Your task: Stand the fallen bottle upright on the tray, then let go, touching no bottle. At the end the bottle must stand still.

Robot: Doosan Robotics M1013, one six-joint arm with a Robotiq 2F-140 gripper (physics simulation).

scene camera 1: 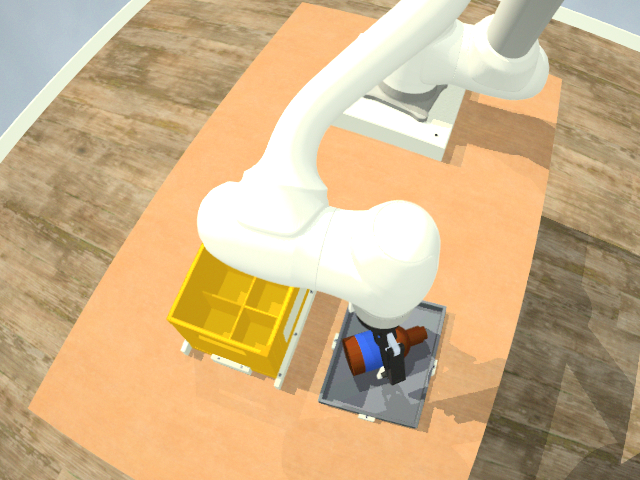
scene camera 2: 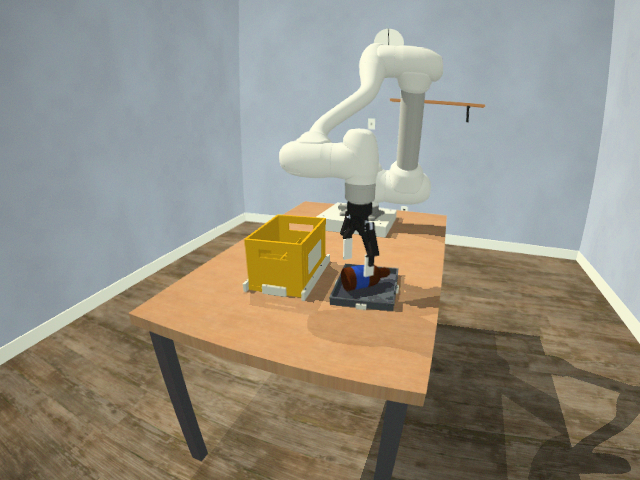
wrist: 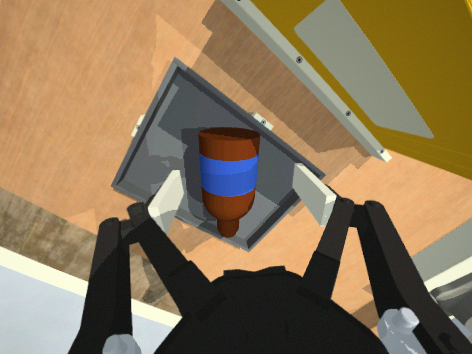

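Where they show: gripper, fingertip midpoint: (scene camera 1: 370,340) (scene camera 2: 357,266) (wrist: 238,178); arm's base at its link origin: (scene camera 1: 405,89) (wrist: 471,286).
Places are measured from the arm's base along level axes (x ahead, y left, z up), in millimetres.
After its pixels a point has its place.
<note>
A brown bottle with a blue band (scene camera 1: 368,352) @[x 657, y 229, z 25 mm] (scene camera 2: 348,279) @[x 689, y 214, z 1 mm] (wrist: 229,175) @[x 646, y 225, z 27 mm] lies on its side on the grey tray (scene camera 1: 361,395) @[x 719, y 254, z -47 mm] (scene camera 2: 346,300) @[x 761, y 240, z -30 mm] (wrist: 185,105) @[x 732, y 221, z -47 mm]. In the wrist view its base points up the frame and its neck points down toward the gripper's body. My gripper (scene camera 1: 366,340) @[x 635, y 222, z 23 mm] (scene camera 2: 357,258) @[x 635, y 222, z 23 mm] (wrist: 238,178) @[x 635, y 222, z 23 mm] is open and empty, fingers pointing down. In the wrist view its two white fingertips stand on either side of the bottle's lower body, with a gap on each side. In scene camera 1 the gripper and wrist cover part of the bottle's middle.
A yellow crate with compartments (scene camera 1: 222,341) @[x 786, y 21, z 117 mm] (scene camera 2: 273,268) @[x 787, y 8, z 36 mm] (wrist: 425,75) @[x 638, y 71, z 90 mm] stands beside the tray, left of it in both scene views. A white rail (scene camera 1: 295,335) @[x 682, y 88, z -22 mm] (wrist: 325,87) @[x 635, y 77, z -22 mm] runs along its tray side. Small white blocks sit around the tray's edges. The arm's base is behind.
</note>
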